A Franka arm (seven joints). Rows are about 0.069 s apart.
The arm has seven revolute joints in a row. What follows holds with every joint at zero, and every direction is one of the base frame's. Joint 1 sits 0.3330 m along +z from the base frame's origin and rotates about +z. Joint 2 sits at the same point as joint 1 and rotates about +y. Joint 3 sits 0.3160 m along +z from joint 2 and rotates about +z. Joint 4 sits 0.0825 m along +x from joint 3 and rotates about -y. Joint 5 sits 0.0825 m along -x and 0.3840 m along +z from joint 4 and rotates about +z. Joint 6 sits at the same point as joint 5 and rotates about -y. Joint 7 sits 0.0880 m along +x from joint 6 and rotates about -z. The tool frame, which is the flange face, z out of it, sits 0.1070 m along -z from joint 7; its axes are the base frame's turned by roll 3.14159, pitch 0.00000 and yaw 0.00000 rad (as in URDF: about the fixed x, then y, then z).
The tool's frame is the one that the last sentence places.
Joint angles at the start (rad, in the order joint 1, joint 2, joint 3, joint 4, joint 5, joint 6, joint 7):
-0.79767, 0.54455, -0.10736, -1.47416, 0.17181, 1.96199, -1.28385
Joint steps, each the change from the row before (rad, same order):
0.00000, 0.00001, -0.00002, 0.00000, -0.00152, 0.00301, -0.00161
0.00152, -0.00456, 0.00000, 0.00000, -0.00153, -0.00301, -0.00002
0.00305, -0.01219, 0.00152, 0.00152, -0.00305, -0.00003, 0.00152
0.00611, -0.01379, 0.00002, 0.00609, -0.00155, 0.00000, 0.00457
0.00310, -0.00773, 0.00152, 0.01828, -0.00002, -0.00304, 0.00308
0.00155, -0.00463, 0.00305, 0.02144, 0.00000, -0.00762, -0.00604
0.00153, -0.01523, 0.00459, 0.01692, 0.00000, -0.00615, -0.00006
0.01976, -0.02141, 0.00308, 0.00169, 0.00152, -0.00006, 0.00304
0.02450, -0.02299, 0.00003, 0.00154, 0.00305, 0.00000, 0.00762
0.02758, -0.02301, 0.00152, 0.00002, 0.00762, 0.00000, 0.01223
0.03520, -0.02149, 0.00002, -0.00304, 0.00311, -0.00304, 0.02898
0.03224, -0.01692, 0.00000, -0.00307, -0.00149, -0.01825, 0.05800
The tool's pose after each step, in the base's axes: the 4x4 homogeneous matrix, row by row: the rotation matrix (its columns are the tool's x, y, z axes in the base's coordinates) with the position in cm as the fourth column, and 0 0 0 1 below. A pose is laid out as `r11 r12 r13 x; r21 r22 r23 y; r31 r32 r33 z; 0 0 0 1`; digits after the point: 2 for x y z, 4 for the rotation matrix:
0.9456 0.3213 0.0502 44.96; 0.3154 -0.9438 0.0991 -53.48; 0.0793 -0.0779 -0.9938 35.90; 0 0 0 1
0.9448 0.3237 0.0504 45.01; 0.3179 -0.9431 0.0976 -53.38; 0.0791 -0.0762 -0.9939 36.19; 0 0 0 1
0.9429 0.3282 0.0576 45.21; 0.3227 -0.9425 0.0870 -53.19; 0.0829 -0.0634 -0.9945 37.11; 0 0 0 1
0.9410 0.3312 0.0695 45.57; 0.3264 -0.9425 0.0722 -52.95; 0.0894 -0.0452 -0.9950 38.35; 0 0 0 1
0.9387 0.3342 0.0849 46.00; 0.3304 -0.9422 0.0561 -52.92; 0.0987 -0.0247 -0.9948 39.73; 0 0 0 1
0.9332 0.3458 0.0981 46.42; 0.3430 -0.9383 0.0442 -52.88; 0.1073 -0.0076 -0.9942 41.00; 0 0 0 1
0.9285 0.3524 0.1173 46.77; 0.3516 -0.9357 0.0279 -52.66; 0.1195 0.0153 -0.9927 42.82; 0 0 0 1
0.9193 0.3697 0.1351 47.80; 0.3710 -0.9285 0.0166 -51.46; 0.1316 0.0349 -0.9907 44.40; 0 0 0 1
0.9104 0.3838 0.1547 48.87; 0.3877 -0.9218 0.0053 -50.09; 0.1447 0.0551 -0.9879 46.08; 0 0 0 1
0.9009 0.3960 0.1774 50.10; 0.4024 -0.9155 0.0002 -48.42; 0.1625 0.0712 -0.9841 47.69; 0 0 0 1
0.8960 0.4007 0.1916 51.49; 0.4083 -0.9128 -0.0005 -46.37; 0.1747 0.0787 -0.9815 49.01; 0 0 0 1
0.9052 0.3808 0.1888 52.60; 0.3860 -0.9224 0.0096 -44.37; 0.1778 0.0643 -0.9820 49.84; 0 0 0 1

